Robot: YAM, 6 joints.
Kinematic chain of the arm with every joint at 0, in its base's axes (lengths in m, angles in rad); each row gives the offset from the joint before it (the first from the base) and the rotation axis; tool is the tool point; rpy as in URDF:
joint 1: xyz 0 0 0.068 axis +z
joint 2: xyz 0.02 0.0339 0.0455 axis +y
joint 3: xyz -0.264 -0.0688 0 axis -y
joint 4: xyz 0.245 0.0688 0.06 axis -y
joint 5: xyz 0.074 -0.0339 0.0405 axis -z
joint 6: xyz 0.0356 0 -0.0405 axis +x
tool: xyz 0 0 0 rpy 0 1.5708 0
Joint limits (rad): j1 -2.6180..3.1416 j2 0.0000..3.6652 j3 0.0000..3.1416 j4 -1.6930..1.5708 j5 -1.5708..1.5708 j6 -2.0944..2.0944
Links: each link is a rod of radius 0.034 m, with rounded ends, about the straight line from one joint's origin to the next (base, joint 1, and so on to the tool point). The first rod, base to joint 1, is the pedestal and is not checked.
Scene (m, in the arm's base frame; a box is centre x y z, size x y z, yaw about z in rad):
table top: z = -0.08
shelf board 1: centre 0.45 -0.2 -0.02 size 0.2 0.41 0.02 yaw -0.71
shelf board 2: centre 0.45 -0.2 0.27 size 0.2 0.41 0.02 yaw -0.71
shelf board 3: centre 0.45 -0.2 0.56 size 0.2 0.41 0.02 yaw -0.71
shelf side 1: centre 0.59 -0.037 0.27 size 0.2 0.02 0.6 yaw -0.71
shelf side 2: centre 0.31 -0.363 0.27 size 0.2 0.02 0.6 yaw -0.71
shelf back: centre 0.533 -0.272 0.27 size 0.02 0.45 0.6 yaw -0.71
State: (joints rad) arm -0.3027 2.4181 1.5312 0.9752 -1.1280 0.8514
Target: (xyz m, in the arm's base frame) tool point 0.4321 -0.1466 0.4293
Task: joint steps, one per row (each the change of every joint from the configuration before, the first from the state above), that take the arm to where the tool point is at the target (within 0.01 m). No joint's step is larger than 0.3 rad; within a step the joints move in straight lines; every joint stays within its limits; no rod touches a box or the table.
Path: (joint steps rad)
1: 0.0776 -0.1685 -0.2648 0.0063 -0.0572 0.0000
2: 0.0777 -0.1686 -0.2647 0.0063 -0.0573 0.0000
3: 0.0776 -0.1685 -0.2648 0.0063 -0.0572 0.0000
4: -0.0971 -0.1790 0.2655 0.0658 0.0276 0.0000
5: -0.0972 -0.1791 0.2654 0.0657 0.0277 0.0000
6: -0.0440 0.1662 0.2014 -0.0372 0.0531 0.0000
7: -0.0440 0.1662 0.2013 -0.0372 0.0531 0.0000
8: -0.0440 0.1662 0.2013 -0.0372 0.0531 0.0000

